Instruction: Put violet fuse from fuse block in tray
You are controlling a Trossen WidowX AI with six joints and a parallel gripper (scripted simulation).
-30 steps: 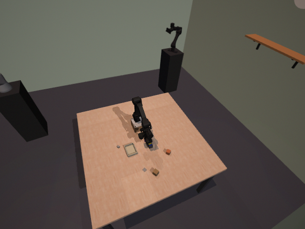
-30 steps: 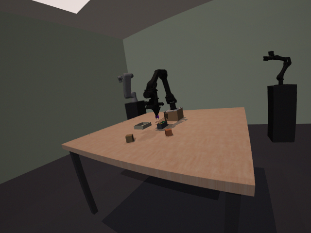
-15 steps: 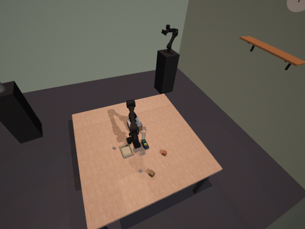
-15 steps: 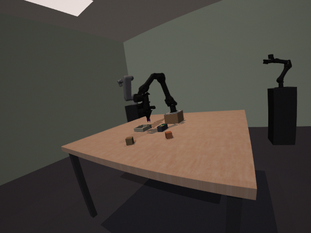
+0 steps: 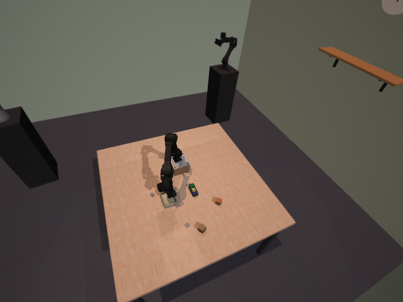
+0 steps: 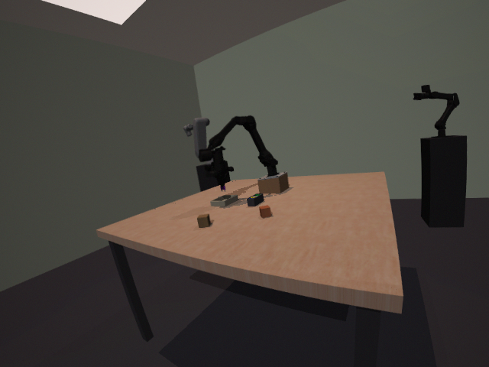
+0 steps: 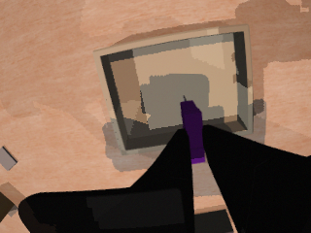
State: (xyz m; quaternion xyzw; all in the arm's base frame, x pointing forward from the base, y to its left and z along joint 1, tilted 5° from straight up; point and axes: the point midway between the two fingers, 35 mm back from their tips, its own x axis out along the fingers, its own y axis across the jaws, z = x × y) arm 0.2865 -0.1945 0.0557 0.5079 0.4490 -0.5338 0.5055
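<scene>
Right now my gripper tip is 1 cm above the violet fuse. From my gripper tip the other things lie so: tray: 9 cm below; orange cube: 20 cm ahead, 33 cm to the left, 8 cm below; brown cube: 33 cm ahead, 11 cm to the left, 8 cm below.
</scene>
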